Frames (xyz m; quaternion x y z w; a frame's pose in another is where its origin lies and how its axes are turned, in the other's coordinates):
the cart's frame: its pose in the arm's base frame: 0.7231 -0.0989 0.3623 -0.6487 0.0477 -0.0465 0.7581
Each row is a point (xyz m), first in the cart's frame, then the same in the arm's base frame.
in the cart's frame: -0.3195 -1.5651 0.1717
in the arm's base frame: 0.4157 -0.1295 1.9389
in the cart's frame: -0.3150 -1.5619 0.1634
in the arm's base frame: 0.4191 -0.1378 1.9344
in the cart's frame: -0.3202 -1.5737 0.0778
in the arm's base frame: 0.4025 -0.2227 1.9330
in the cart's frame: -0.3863 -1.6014 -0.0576
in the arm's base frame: 0.3188 -0.3508 1.9403
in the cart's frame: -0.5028 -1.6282 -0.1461
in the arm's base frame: 0.1914 -0.4262 1.9546
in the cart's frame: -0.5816 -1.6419 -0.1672
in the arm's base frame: 0.1103 -0.4385 1.9658
